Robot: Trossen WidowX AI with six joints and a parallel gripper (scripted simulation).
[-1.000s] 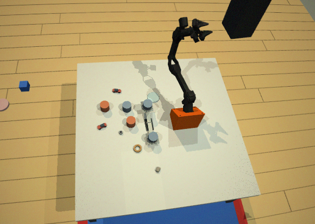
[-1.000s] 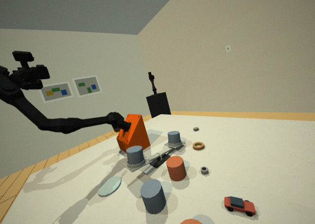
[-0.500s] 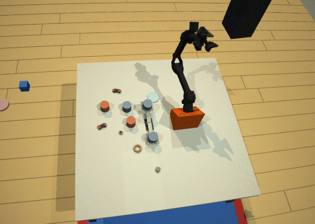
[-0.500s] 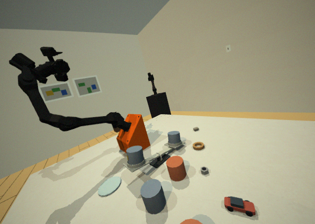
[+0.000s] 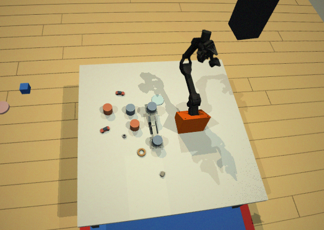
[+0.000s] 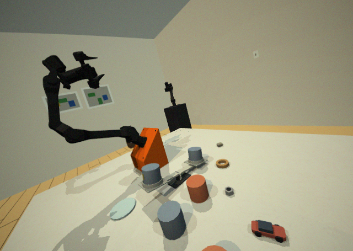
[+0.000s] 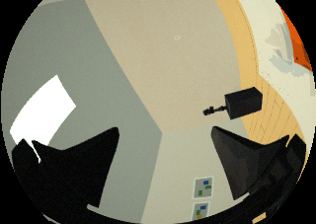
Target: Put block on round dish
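Now: gripper tip 37 cm short of the grey block, 18 cm to the right of it and 61 cm above it. Round my gripper tip: balance 36 cm ahead, 5 cm to the left, 61 cm below; pale blue round dish 26 cm ahead, 19 cm to the right, 65 cm below; nut 59 cm ahead, 7 cm to the left, 64 cm below.
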